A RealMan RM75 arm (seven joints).
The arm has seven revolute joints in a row. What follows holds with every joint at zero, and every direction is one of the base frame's.
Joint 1 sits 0.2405 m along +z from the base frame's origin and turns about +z.
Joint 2 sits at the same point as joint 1 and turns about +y.
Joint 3 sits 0.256 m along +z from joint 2 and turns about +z.
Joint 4 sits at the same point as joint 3 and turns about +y.
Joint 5 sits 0.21 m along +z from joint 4 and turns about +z.
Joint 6 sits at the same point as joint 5 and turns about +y.
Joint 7 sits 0.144 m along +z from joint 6 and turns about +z.
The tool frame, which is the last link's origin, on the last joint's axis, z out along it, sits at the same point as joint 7; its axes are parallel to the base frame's.
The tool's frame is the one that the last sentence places.
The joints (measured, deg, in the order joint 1, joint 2, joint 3, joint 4, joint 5, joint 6, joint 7), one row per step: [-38.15, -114.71, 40.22, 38.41, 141.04, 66.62, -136.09]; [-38.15, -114.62, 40.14, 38.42, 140.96, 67.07, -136.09]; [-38.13, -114.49, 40.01, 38.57, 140.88, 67.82, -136.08]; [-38.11, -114.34, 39.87, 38.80, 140.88, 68.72, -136.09]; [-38.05, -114.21, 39.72, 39.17, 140.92, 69.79, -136.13]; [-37.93, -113.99, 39.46, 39.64, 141.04, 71.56, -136.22]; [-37.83, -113.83, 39.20, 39.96, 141.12, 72.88, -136.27]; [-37.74, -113.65, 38.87, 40.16, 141.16, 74.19, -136.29]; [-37.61, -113.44, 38.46, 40.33, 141.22, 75.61, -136.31]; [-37.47, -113.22, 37.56, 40.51, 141.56, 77.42, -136.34]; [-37.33, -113.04, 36.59, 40.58, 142.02, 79.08, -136.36]
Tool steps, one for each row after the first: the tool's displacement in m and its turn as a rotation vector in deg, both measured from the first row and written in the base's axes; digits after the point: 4 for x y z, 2 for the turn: [0.0003, -0.0005, 0.0004, -0.24, -0.25, 0.00]; [0.0010, -0.0013, 0.0014, -0.59, -0.57, -0.07]; [0.0017, -0.0021, 0.0028, -1.04, -0.85, -0.17]; [0.0025, -0.0033, 0.0044, -1.56, -1.15, -0.28]; [0.0033, -0.0058, 0.0065, -2.52, -1.66, -0.32]; [0.0038, -0.0078, 0.0081, -3.22, -2.10, -0.32]; [0.0042, -0.0100, 0.0095, -3.90, -2.63, -0.26]; [0.0042, -0.0126, 0.0112, -4.64, -3.23, -0.12]; [0.0036, -0.0161, 0.0135, -5.47, -4.06, 0.24]; [0.0026, -0.0198, 0.0154, -6.26, -4.84, 0.70]
